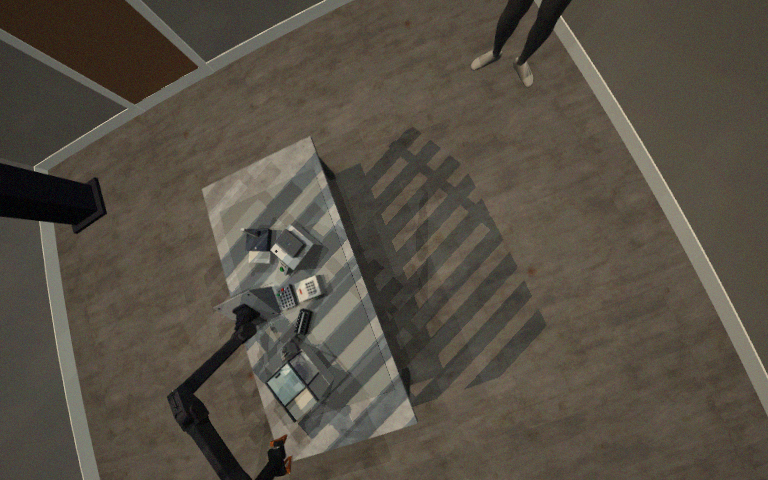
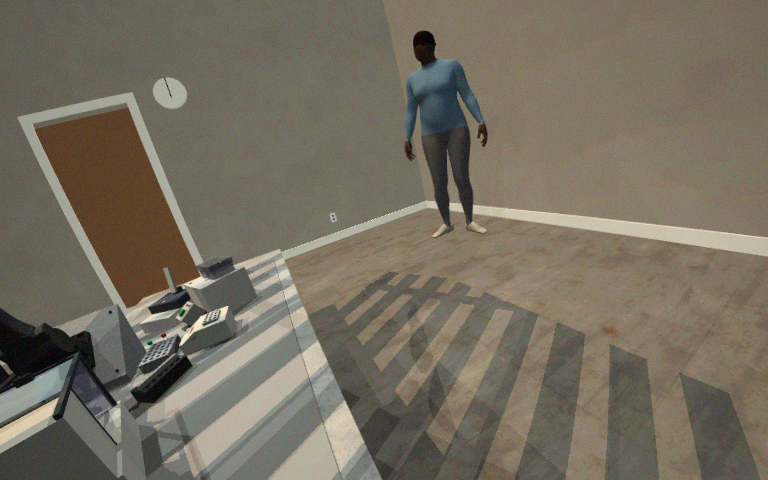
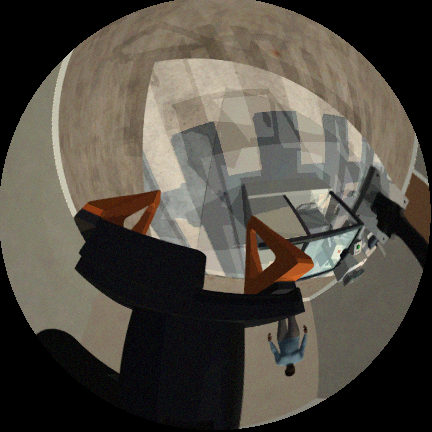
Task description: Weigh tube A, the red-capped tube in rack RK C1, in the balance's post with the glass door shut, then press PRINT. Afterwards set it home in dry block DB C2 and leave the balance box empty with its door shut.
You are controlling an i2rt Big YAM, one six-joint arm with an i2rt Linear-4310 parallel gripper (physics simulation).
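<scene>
My gripper has its orange fingers wide apart and nothing between them. It hangs near the table's near-left end, beside the balance. The balance is a glass-topped box with dark frame bars; whether its door is shut is unclear. A grey rack with a grid of holes holds a red-capped tube and a green-capped tube. A white block with a grid of wells, apparently the dry block, stands beside it. Labels and the PRINT key are unreadable.
A black slotted strip lies between rack and balance. A white box with a dark top, a green-button unit and a navy stand are farther along. A person stands away from the table.
</scene>
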